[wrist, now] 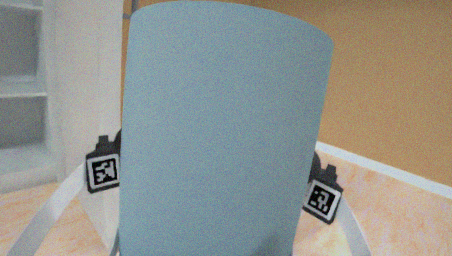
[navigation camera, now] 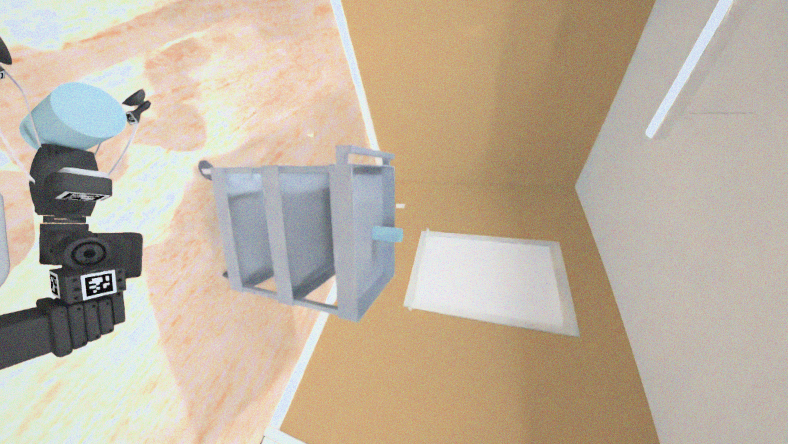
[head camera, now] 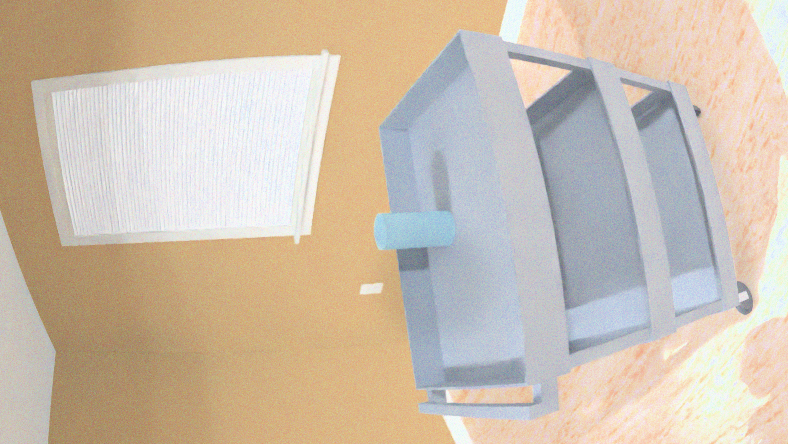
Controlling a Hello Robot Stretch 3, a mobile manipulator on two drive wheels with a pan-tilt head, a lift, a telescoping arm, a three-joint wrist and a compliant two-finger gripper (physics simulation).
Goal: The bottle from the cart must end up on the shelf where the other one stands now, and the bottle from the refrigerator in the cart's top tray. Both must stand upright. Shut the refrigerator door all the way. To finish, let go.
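Frame: origin at the robot's base, x right, y ahead, z up, level; millimetres.
Seen in the pictures: gripper, fingertip midpoint: (navigation camera: 77, 63).
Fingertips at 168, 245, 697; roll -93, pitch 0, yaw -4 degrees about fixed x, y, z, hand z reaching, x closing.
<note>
A point is followed by its place in that frame, as x, y, z.
A light-blue bottle (navigation camera: 82, 113) {153, 156, 779} (wrist: 225, 90) is held between the two fingers of my gripper (navigation camera: 70, 79) (wrist: 218, 153) {168, 245, 697}, which is shut on it, apart from the cart and over the floor. A second light-blue bottle (head camera: 416, 229) {1054, -96, 876} (navigation camera: 387, 233) {1056, -91, 877} stands upright in the top tray (head camera: 479, 308) {979, 67, 794} of the grey three-tier cart (head camera: 521, 193) {750, -113, 827} (navigation camera: 342, 237) {744, -76, 816}. In the wrist view, a white unit with inner shelves, apparently the open refrigerator (wrist: 80, 75), shows at the left, partly hidden by the held bottle. The refrigerator does not show in the head or navigation view.
The cart stands close to an orange-brown wall (head camera: 220, 308) {2871, 94, 1217} (navigation camera: 468, 386) {1550, -1184, 1347}. A white louvred panel (head camera: 181, 154) {2191, -557, 1384} (navigation camera: 490, 275) {2194, -553, 1479} and a small white plate (head camera: 371, 288) {2795, 27, 401} are on that wall. My dark arm (navigation camera: 27, 333) {91, -97, 821} enters at the navigation view's left. A white bar (navigation camera: 689, 66) {1192, 668, 2077} is at its upper right.
</note>
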